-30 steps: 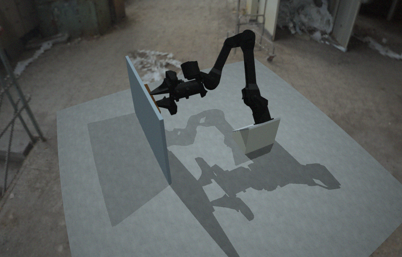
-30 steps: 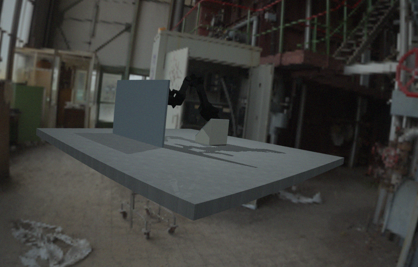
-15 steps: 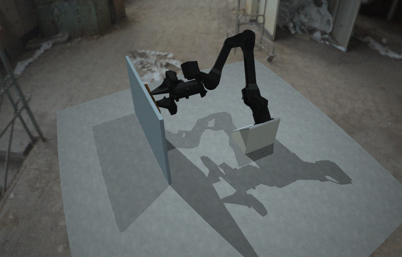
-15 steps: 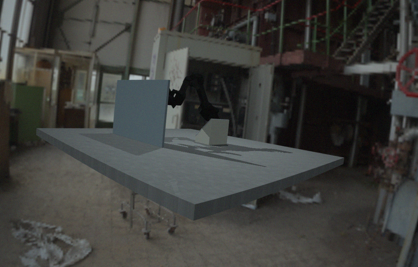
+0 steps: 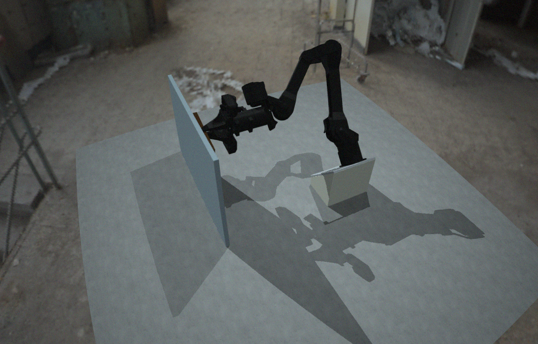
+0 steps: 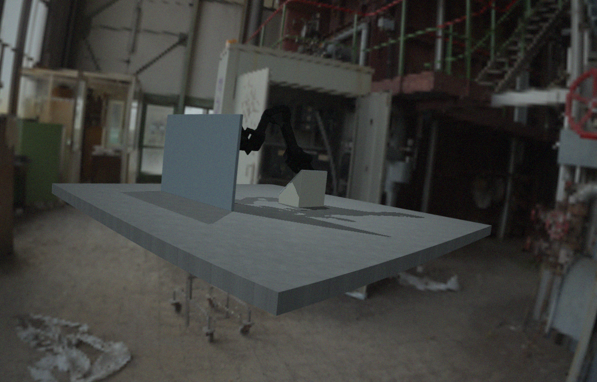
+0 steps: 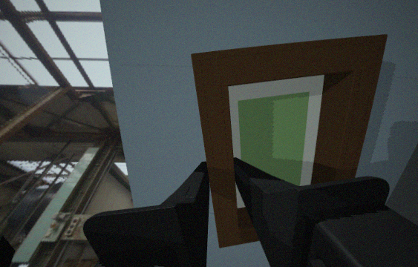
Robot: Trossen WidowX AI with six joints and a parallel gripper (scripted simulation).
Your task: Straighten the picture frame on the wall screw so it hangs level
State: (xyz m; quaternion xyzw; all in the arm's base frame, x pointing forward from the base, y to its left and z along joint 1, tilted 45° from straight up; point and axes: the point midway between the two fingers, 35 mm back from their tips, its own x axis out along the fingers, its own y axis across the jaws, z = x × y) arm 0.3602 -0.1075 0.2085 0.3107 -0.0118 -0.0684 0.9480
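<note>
The picture frame lies 50 mm below my gripper tip, 10 mm to the right of it and 10 mm ahead of it. Round my gripper tip: wall panel 70 mm below, 20 mm ahead.
</note>
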